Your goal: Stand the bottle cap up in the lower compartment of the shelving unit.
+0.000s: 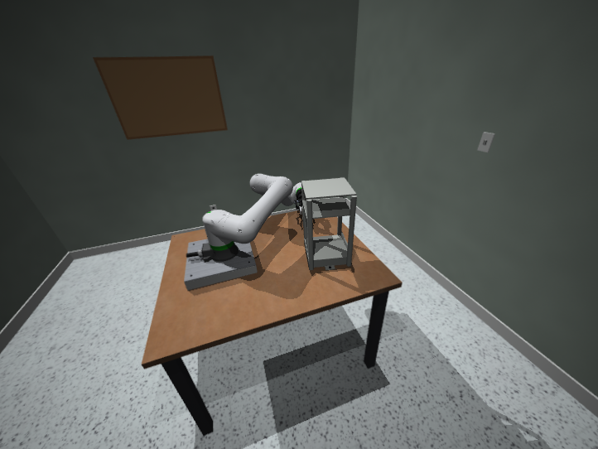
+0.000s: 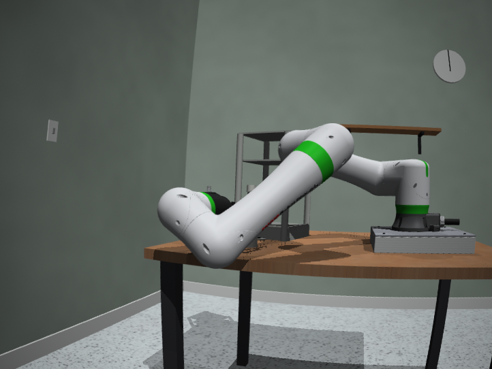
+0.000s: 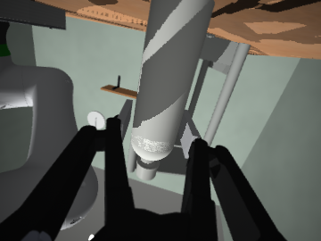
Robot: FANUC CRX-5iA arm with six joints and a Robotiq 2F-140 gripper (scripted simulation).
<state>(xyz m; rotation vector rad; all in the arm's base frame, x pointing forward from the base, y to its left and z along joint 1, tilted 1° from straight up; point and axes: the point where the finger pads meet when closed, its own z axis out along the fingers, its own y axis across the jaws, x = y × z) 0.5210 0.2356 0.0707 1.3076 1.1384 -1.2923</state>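
The bottle lies 10 mm above my hand. Round my hand: shelving unit: 330 mm to the right, 80 mm above, 30 mm ahead.
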